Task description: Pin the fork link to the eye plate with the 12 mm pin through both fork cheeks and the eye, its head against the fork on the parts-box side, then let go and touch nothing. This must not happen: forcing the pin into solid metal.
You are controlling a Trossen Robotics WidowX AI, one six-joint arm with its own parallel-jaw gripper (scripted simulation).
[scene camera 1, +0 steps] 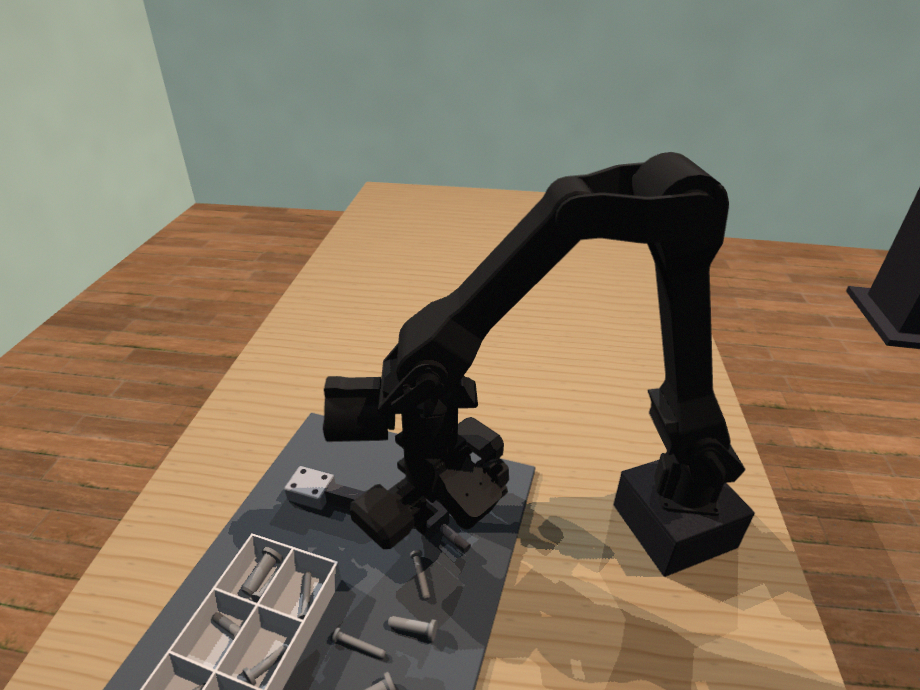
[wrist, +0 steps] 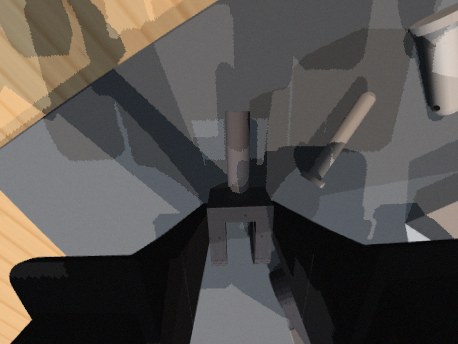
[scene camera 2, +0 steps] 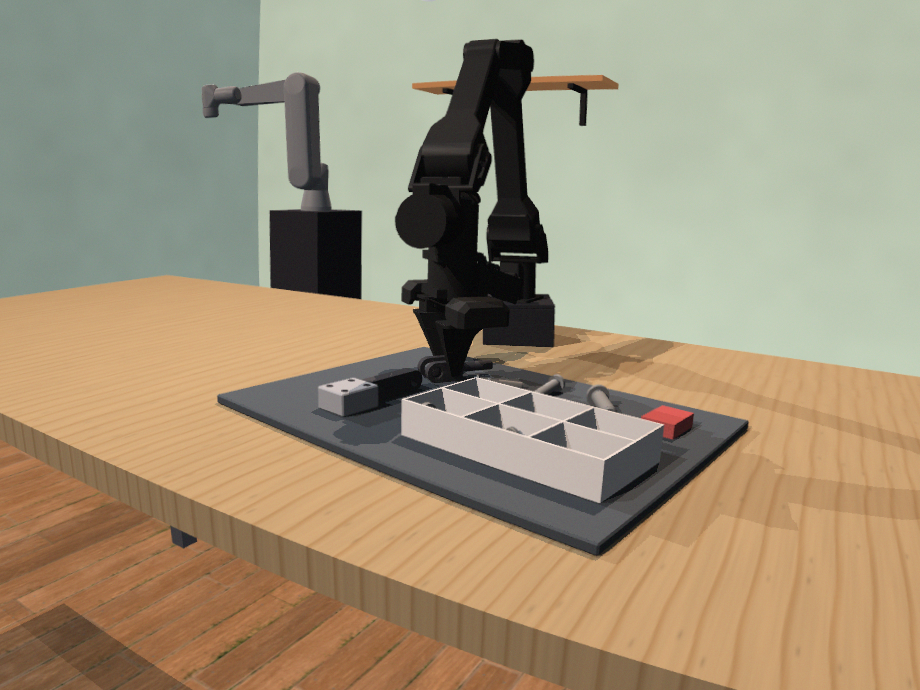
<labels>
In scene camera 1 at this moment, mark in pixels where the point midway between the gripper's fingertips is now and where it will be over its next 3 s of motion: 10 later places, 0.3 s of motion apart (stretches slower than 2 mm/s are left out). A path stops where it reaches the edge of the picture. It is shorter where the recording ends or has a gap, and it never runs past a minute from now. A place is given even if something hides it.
My gripper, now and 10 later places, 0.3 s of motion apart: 432, 522; 431, 522; 430, 523; 430, 523; 431, 523; 429, 523; 426, 522; 424, 522; 422, 521; 420, 520; 418, 520
</labels>
